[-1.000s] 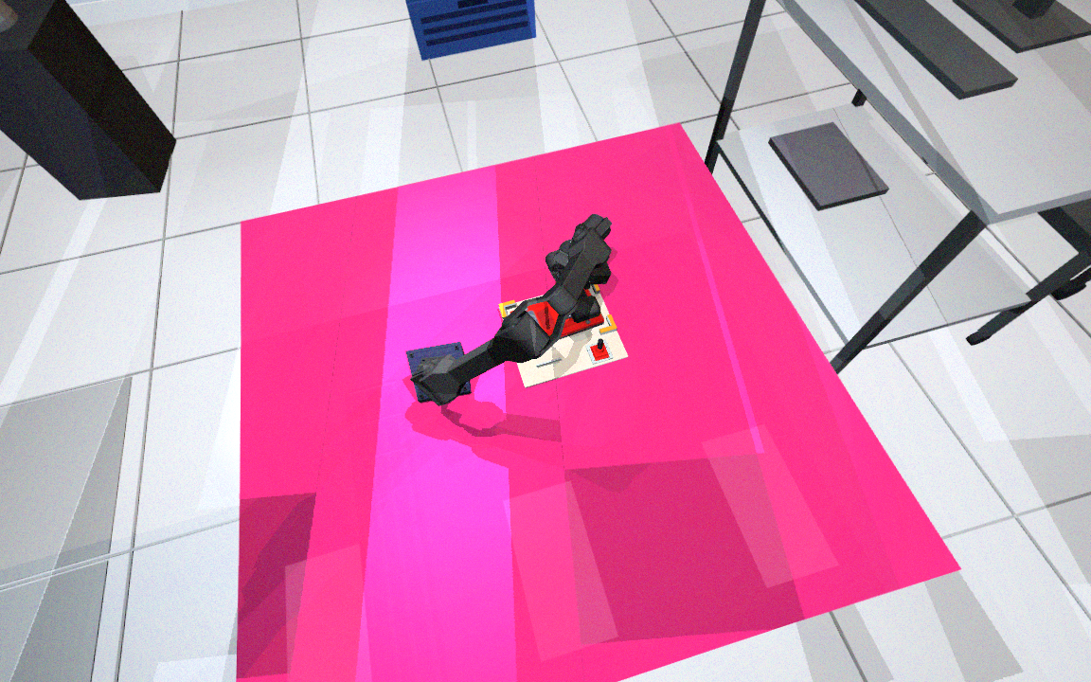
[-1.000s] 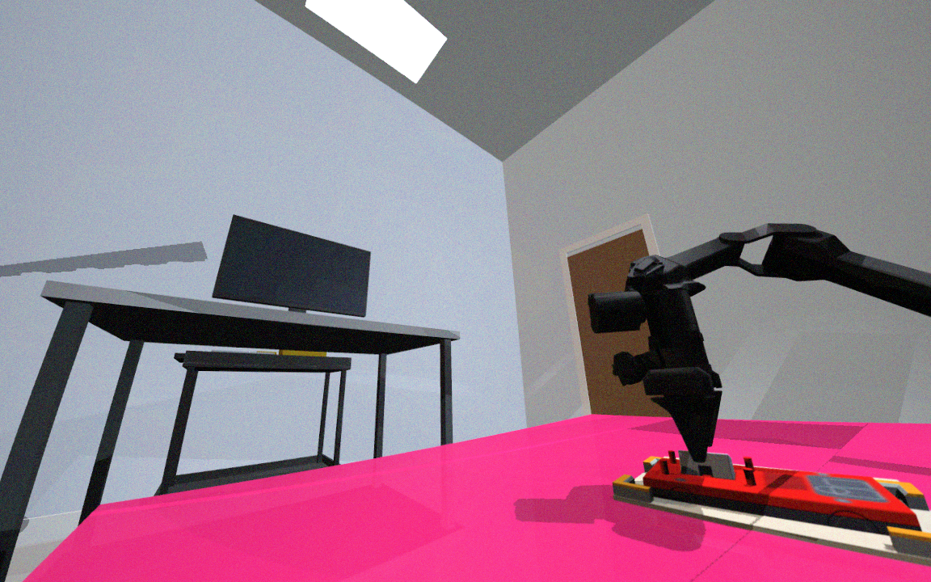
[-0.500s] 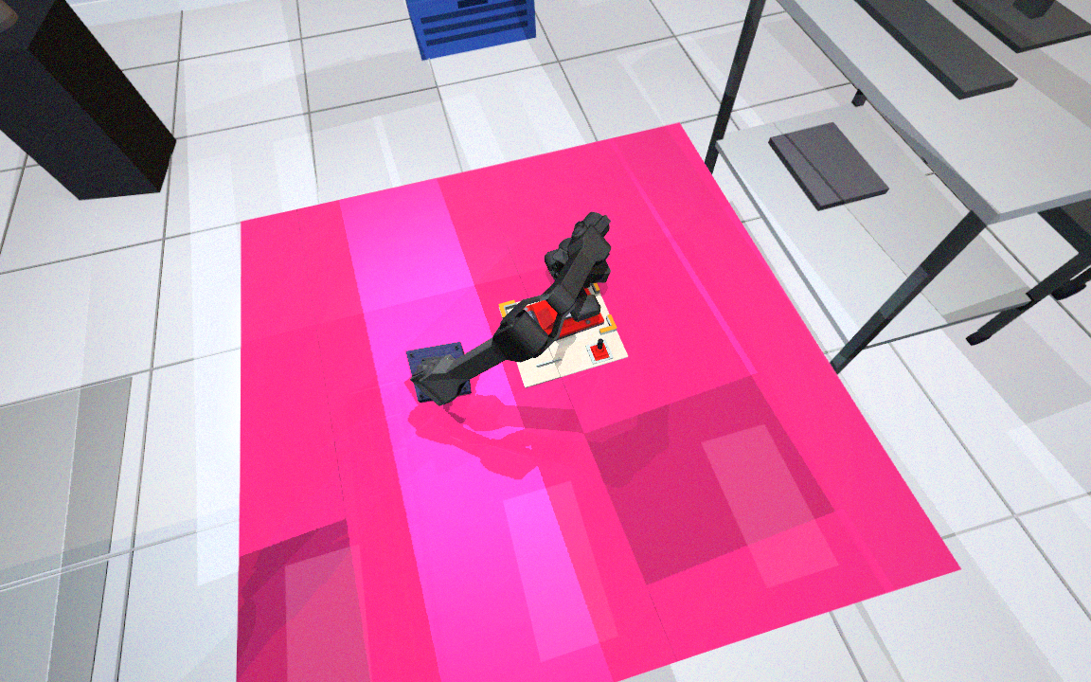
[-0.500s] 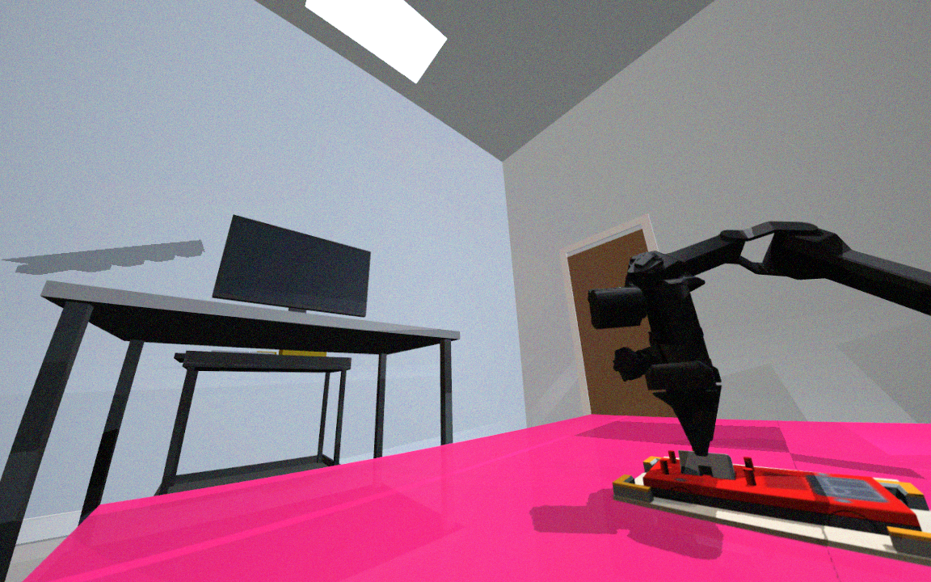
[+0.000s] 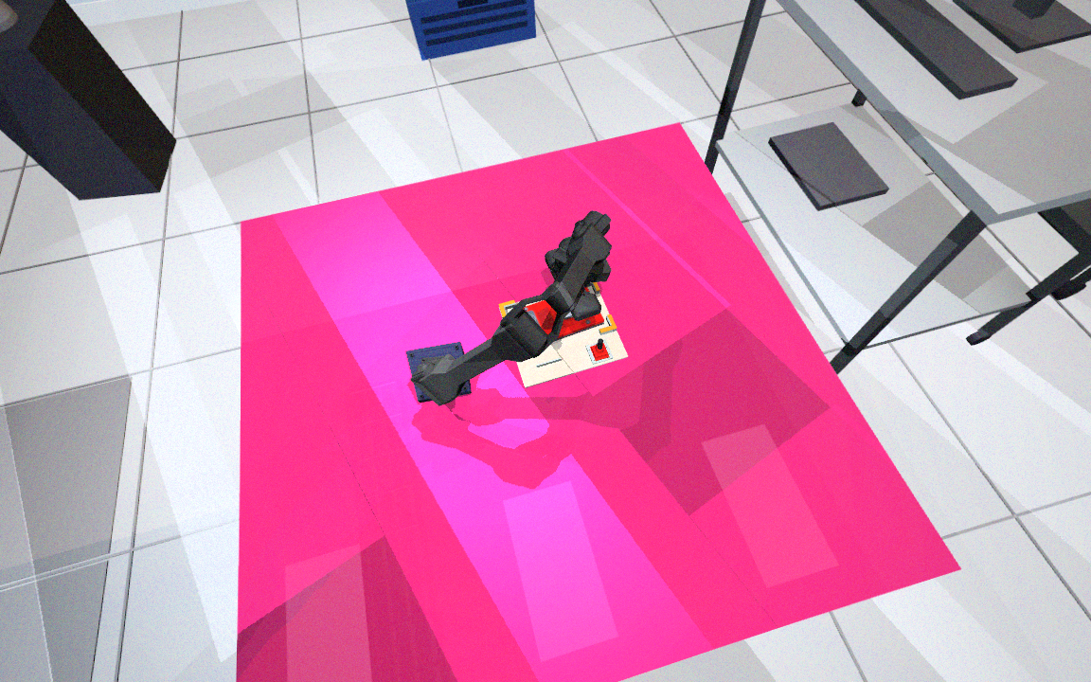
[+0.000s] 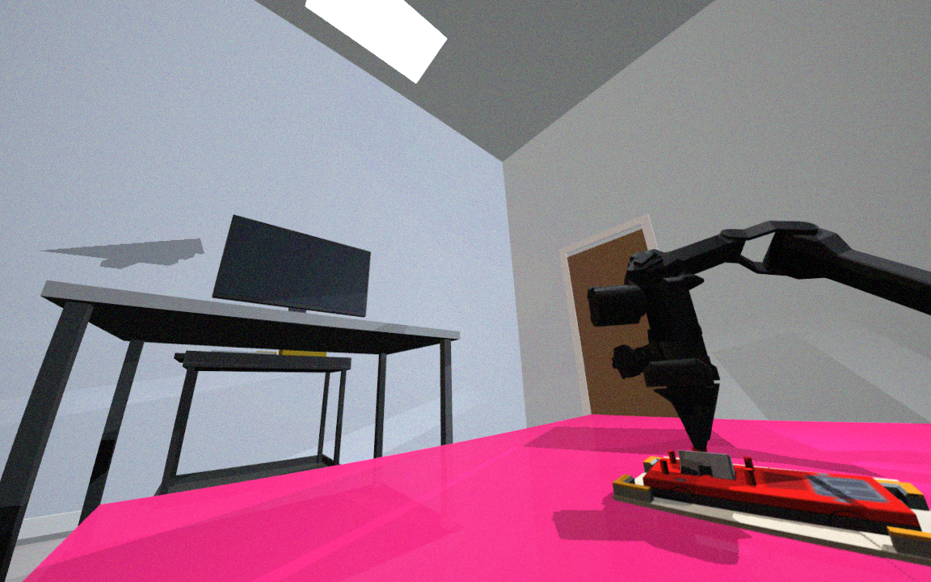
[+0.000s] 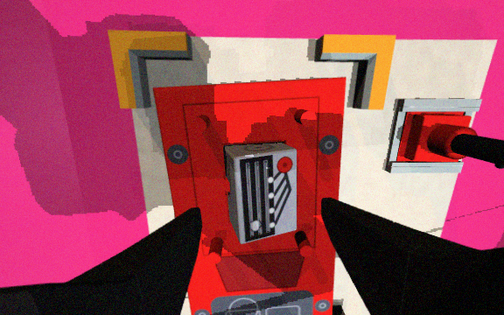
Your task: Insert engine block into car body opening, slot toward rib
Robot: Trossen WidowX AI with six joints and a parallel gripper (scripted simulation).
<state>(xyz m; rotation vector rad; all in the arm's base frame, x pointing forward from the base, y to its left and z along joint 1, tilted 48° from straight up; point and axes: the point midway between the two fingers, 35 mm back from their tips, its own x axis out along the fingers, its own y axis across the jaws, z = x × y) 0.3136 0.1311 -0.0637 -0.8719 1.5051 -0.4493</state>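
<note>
My gripper tip is 30 mm above the grey engine block.
</note>
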